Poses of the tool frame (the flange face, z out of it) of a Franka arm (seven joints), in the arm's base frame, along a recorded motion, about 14 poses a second.
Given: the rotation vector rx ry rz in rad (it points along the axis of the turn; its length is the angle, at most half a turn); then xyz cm.
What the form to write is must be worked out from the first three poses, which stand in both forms.
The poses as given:
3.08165 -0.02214 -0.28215 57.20 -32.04 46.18
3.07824 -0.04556 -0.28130 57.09 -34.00 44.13
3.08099 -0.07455 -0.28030 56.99 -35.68 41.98
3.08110 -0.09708 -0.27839 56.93 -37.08 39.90
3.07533 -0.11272 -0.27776 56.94 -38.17 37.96
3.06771 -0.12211 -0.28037 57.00 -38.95 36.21
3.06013 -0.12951 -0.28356 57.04 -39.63 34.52
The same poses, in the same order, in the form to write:
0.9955 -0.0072 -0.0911 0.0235 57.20 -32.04 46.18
0.9954 -0.0147 -0.0910 0.0251 57.09 -34.00 44.13
0.9953 -0.0241 -0.0906 0.0235 56.99 -35.68 41.98
0.9952 -0.0314 -0.0899 0.0232 56.93 -37.08 39.90
0.9950 -0.0365 -0.0899 0.0258 56.94 -38.17 37.96
0.9946 -0.0396 -0.0909 0.0293 57.00 -38.95 36.21
0.9943 -0.0421 -0.0921 0.0328 57.04 -39.63 34.52

